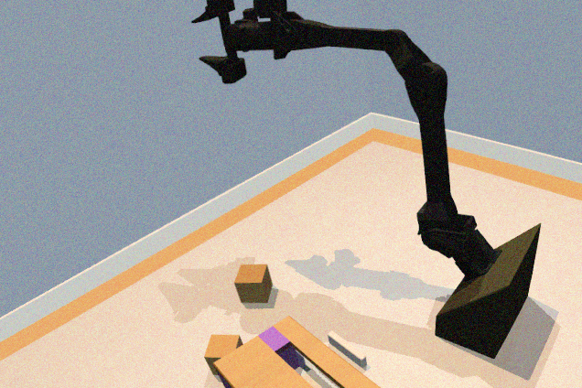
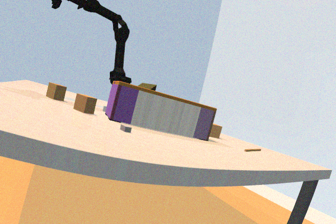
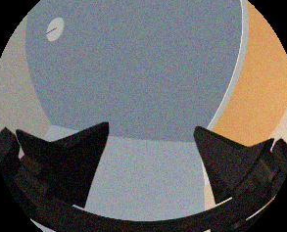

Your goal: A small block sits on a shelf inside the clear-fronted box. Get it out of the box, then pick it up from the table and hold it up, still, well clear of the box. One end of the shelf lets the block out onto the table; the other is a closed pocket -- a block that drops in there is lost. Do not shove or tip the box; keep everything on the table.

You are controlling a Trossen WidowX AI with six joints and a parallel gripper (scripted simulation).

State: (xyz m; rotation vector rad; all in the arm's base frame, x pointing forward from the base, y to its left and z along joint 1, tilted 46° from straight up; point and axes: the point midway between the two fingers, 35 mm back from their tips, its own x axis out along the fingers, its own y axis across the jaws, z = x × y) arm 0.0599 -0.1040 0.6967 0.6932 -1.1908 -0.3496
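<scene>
Right now the box is 24 cm ahead of my gripper tip, 62 cm to the left of it and 43 cm below it. The rest, counted from my gripper tip: grey piece 48 cm ahead, 43 cm to the left, 49 cm below; then blue block 26 cm ahead, 64 cm to the left, 41 cm below; then brown strip 46 cm ahead, 98 cm to the left, 49 cm below.
</scene>
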